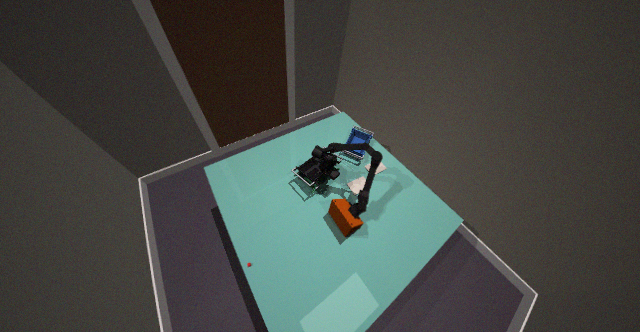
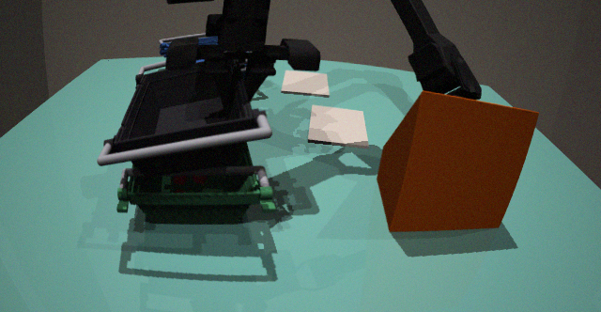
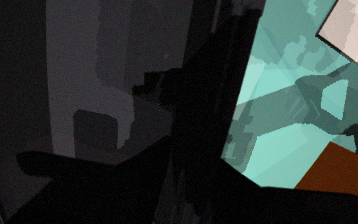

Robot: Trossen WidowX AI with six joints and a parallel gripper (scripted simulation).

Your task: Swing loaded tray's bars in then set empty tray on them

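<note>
Now: the black tray 70 mm ahead of my gripper tip, 20 mm above it and 10 mm to the left of it.
</note>
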